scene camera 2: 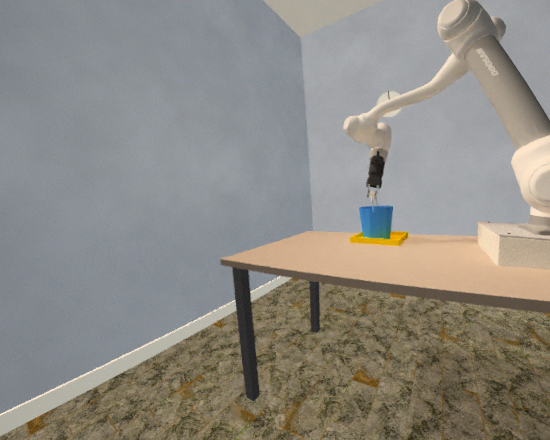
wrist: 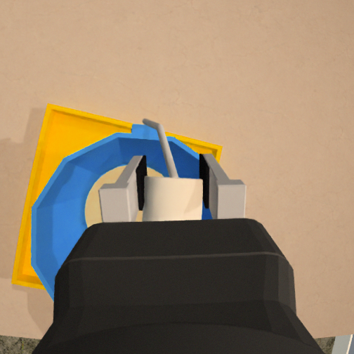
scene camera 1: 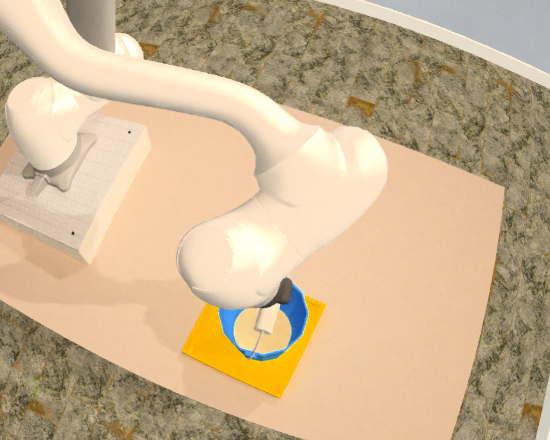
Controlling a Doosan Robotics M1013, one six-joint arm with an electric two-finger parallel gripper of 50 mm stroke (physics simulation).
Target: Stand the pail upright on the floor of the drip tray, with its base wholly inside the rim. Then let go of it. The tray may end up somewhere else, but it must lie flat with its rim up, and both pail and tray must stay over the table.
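Pixels of known places: gripper, fingertip midpoint: (scene camera 2: 371, 197); arm's base, link origin: (scene camera 1: 59, 157).
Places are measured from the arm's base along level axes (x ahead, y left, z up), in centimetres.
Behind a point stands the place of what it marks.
Note:
The blue pail (scene camera 1: 299, 311) {z 4.1, x 72.8, y -17.2 cm} (scene camera 2: 376, 222) {z 1.7, x 64.8, y -13.6 cm} (wrist: 52, 215), pale inside at the bottom, looks upright over the square yellow tray (scene camera 1: 240, 362) {z -8.3, x 64.2, y -29.8 cm} (scene camera 2: 377, 241) {z -7.2, x 63.7, y -9.3 cm} (wrist: 62, 131). Its base appears to be within the rim, low behind the near rim in scene camera 2; whether it touches the tray floor cannot be told. The tray lies flat on the table, rim up. My gripper (scene camera 2: 373, 192) {z 14.3, x 67.5, y -15.6 cm} (wrist: 172, 171) is above the pail, shut on the white grip (scene camera 1: 267, 320) {z 17.4, x 68.2, y -24.6 cm} (wrist: 173, 202) of its thin wire handle. The arm hides part of the pail in scene camera 1.
The tan table (scene camera 1: 415, 280) {z -8.6, x 97.6, y 3.0 cm} (scene camera 2: 330, 255) {z -8.7, x 77.8, y 17.6 cm} carries the tray; its edge lies beyond the tray's lower side in scene camera 1. The robot's pale base block (scene camera 1: 107, 165) {z 1.2, x 16.3, y 1.7 cm} (scene camera 2: 525, 254) {z -4.4, x 13.5, y 16.0 cm} stands on the table, apart from the tray.

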